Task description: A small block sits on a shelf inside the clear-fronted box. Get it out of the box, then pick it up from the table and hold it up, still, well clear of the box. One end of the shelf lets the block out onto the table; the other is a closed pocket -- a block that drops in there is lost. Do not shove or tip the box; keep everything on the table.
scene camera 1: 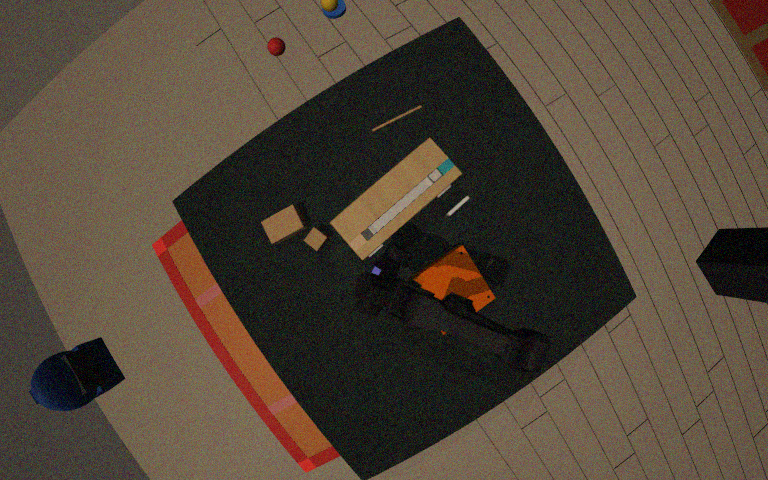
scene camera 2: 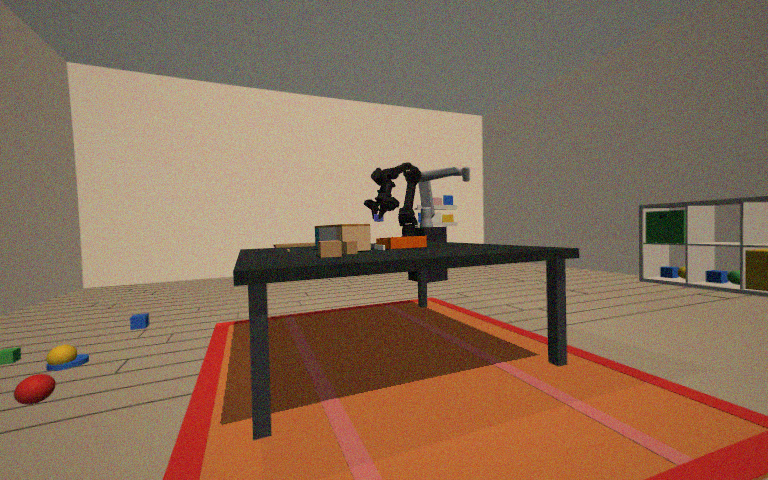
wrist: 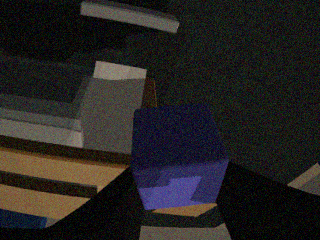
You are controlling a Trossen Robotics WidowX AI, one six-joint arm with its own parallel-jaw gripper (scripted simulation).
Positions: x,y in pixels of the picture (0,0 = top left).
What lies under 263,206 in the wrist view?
My gripper.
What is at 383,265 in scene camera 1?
My gripper.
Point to a box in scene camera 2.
At 341,232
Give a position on a box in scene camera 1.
426,173
